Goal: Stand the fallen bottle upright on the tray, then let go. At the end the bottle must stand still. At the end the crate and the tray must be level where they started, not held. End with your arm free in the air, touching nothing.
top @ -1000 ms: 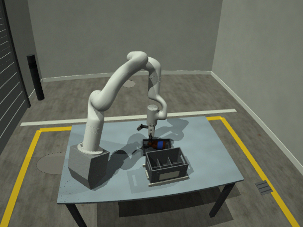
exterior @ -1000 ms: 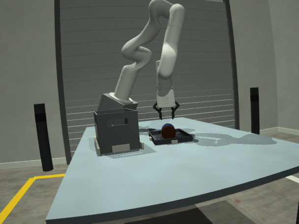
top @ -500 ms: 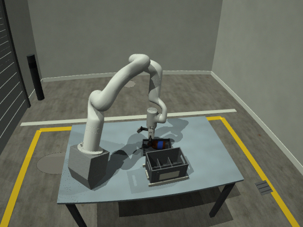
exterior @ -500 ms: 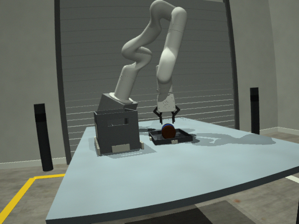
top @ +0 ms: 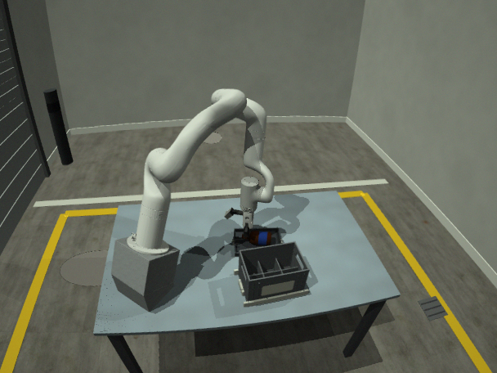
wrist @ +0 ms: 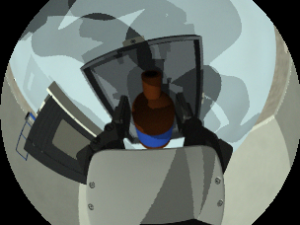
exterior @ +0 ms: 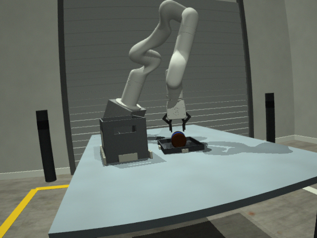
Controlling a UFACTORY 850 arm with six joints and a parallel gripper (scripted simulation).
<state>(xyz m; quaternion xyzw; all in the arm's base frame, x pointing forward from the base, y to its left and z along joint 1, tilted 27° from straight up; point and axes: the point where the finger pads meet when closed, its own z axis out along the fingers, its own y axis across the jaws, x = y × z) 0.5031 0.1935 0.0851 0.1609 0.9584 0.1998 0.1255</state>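
Right now the bottle is 50 mm ahead of my hand, 40 mm below it and 10 mm to the right of it. From my hand the other things lie so: crate (300 mm to the right, 70 mm ahead); tray (70 mm below, 60 mm ahead, 20 mm to the right).
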